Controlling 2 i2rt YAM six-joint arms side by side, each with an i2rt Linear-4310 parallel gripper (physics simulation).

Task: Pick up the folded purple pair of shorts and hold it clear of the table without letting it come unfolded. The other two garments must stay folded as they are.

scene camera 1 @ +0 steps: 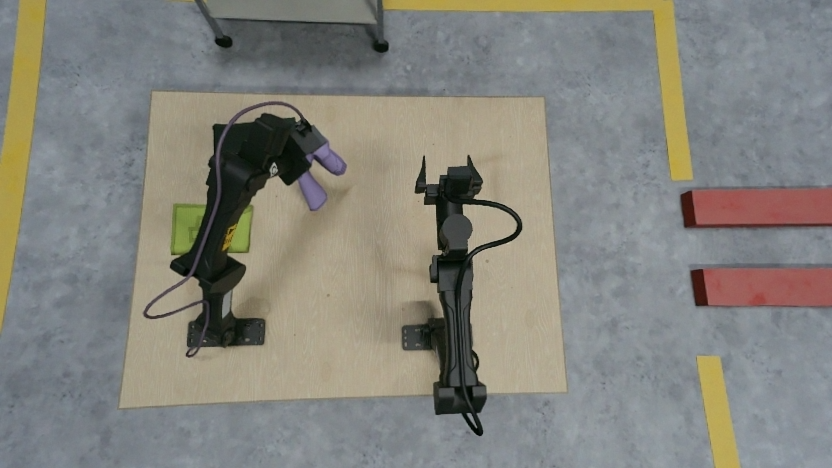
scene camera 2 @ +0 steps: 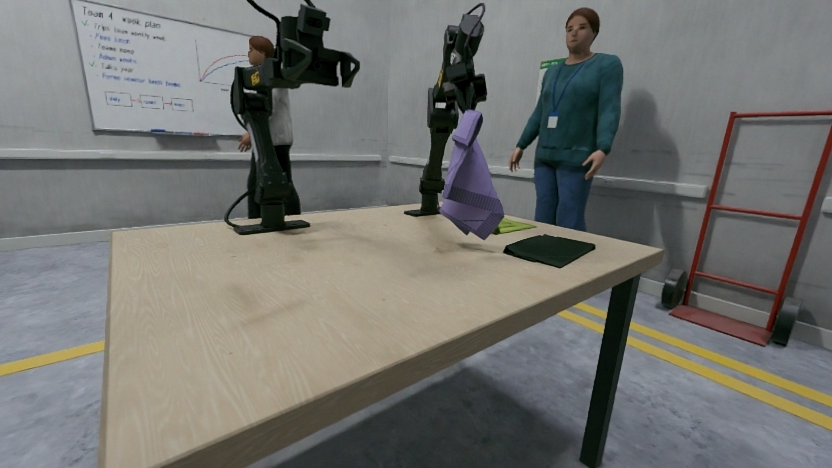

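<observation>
The purple shorts (scene camera 1: 314, 192) (scene camera 2: 472, 186) hang from my left gripper (scene camera 2: 470, 109), which is shut on their upper end. In scene camera 2 they hang in overlapping layers, flaring toward the bottom, with the lower tip above the table; whether every fold holds is unclear. The left wrist hides part of them in scene camera 1. My right gripper (scene camera 1: 446, 158) is open and empty, high above the table. The lime green garment (scene camera 1: 241, 232) (scene camera 2: 513, 225) lies folded, partly under the left arm. The dark green garment (scene camera 1: 221, 135) (scene camera 2: 549, 250) lies flat and folded, mostly hidden in scene camera 1.
The wooden table (scene camera 1: 360, 325) (scene camera 2: 261, 349) bears both arm bases. A grey cart (scene camera 1: 290, 11) stands on the floor beyond the table's top edge in scene camera 1. Two people stand behind the table in scene camera 2, and a red hand truck (scene camera 2: 756, 211) stands at the right.
</observation>
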